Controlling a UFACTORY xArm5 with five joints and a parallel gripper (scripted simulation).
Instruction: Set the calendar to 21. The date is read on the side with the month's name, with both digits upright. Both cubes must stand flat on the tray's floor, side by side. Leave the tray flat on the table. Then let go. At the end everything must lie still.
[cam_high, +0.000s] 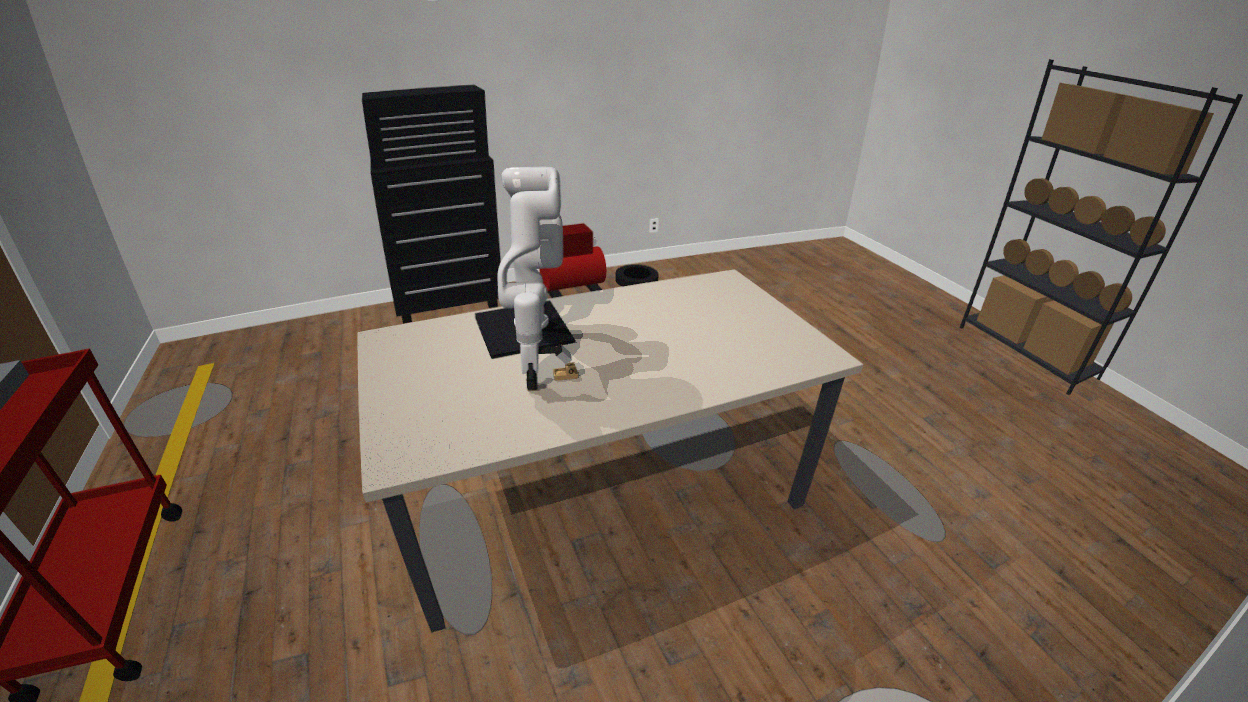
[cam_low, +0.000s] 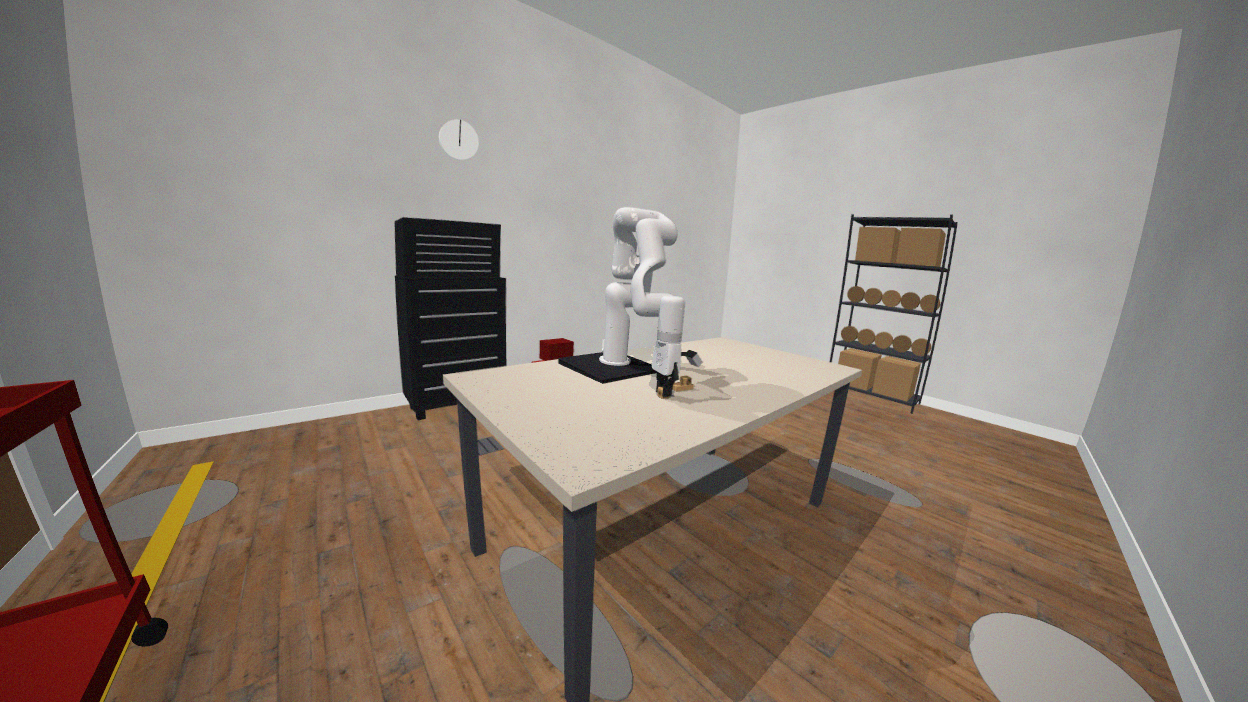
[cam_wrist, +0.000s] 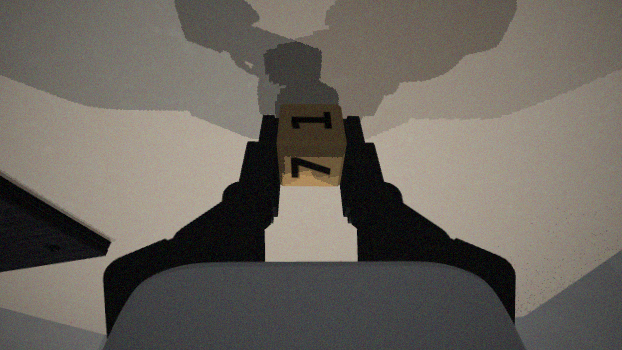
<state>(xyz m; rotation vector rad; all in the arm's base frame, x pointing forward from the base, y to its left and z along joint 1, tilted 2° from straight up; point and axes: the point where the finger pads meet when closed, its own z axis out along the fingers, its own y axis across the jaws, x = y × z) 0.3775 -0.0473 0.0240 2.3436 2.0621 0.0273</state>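
Now: the wooden digit cube 2 cm below my hand. From my hand the other things lie so: wooden tray: 11 cm to the left, 4 cm behind, 2 cm below.
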